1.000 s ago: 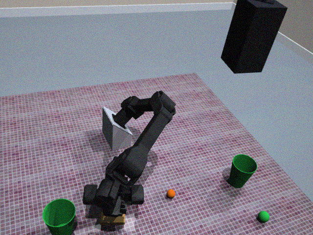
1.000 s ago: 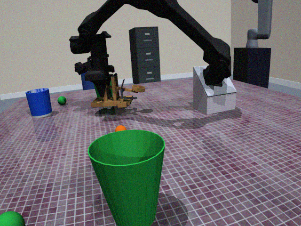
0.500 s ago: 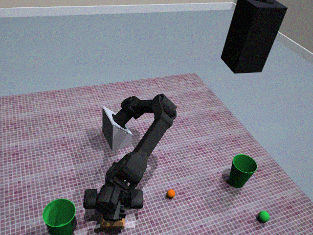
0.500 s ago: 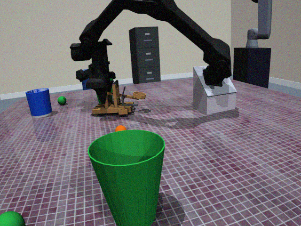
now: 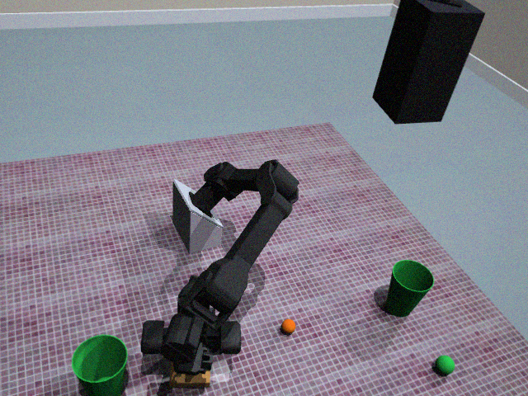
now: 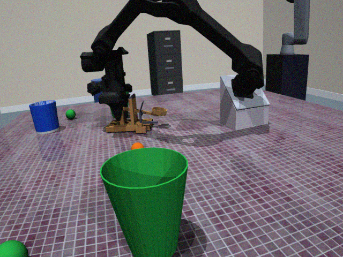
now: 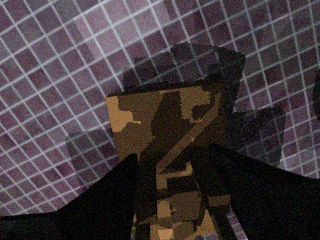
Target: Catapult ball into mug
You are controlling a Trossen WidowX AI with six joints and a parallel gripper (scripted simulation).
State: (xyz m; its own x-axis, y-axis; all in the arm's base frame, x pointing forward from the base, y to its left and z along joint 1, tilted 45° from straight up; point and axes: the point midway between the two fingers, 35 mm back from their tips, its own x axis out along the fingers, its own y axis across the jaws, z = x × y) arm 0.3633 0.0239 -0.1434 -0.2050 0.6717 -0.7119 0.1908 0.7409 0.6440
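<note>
Right now my gripper tip is 5 cm past the orange ball, 23 cm to the right of it and 2 cm above it. Also, from my gripper tip: blue mug 27 cm ahead, 7 cm to the right; catapult 7 cm behind, 3 cm to the left, 2 cm above.
</note>
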